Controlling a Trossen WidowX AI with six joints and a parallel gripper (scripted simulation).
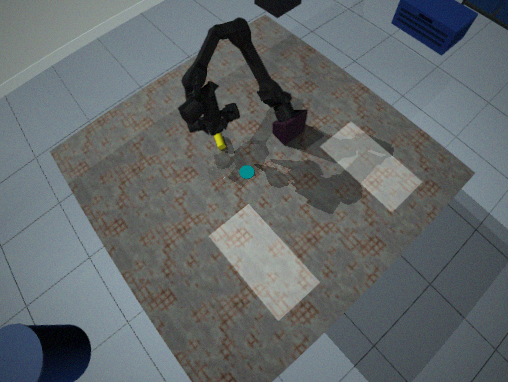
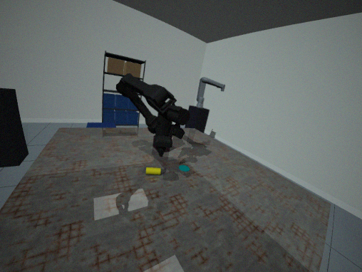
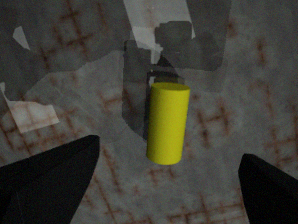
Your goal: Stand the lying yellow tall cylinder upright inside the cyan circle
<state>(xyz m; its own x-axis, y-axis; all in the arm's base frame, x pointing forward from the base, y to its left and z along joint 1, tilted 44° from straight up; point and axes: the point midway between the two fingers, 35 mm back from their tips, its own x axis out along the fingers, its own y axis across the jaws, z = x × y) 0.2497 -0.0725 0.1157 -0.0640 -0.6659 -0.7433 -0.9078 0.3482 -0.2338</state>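
Right now the yellow tall cylinder is 10 cm below my gripper tip, 2 cm to the right of it and 1 cm behind it. Also, from my gripper tip: cyan circle (16 cm to the left, 12 cm below).
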